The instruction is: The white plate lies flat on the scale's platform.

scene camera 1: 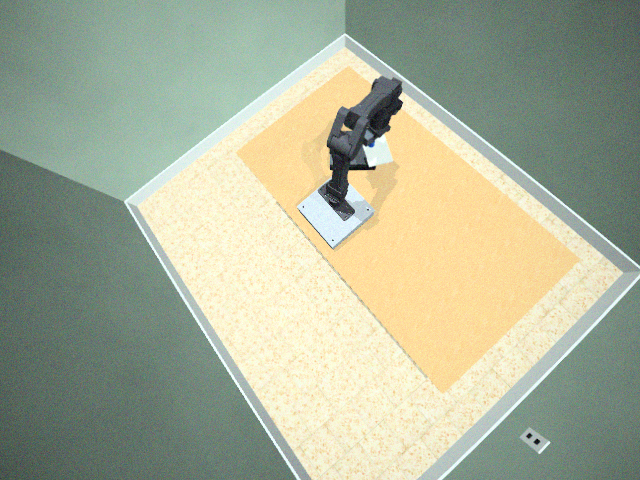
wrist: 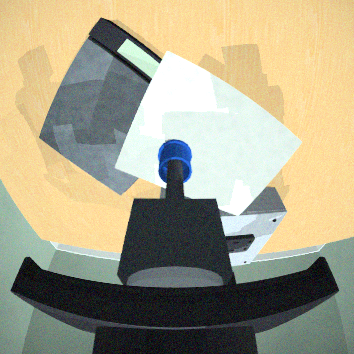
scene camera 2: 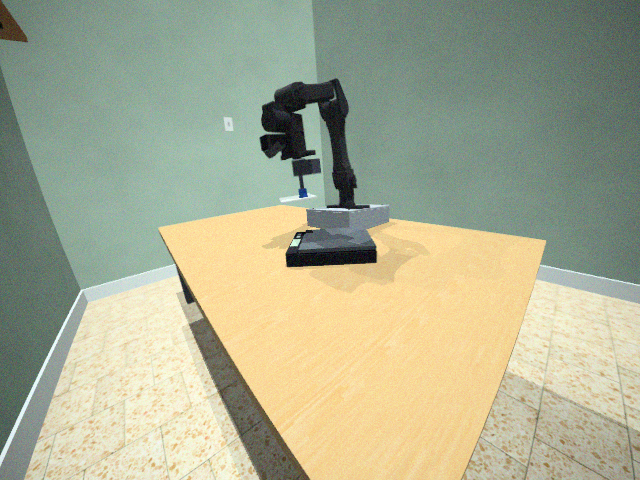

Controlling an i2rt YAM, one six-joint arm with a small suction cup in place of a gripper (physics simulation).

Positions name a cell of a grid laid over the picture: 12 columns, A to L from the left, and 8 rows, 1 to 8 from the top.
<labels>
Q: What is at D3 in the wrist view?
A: A scale.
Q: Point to a scale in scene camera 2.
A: G5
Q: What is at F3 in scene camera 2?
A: My suction cup.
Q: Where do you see my suction cup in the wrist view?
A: F4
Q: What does my suction cup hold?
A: A white plate.
</labels>
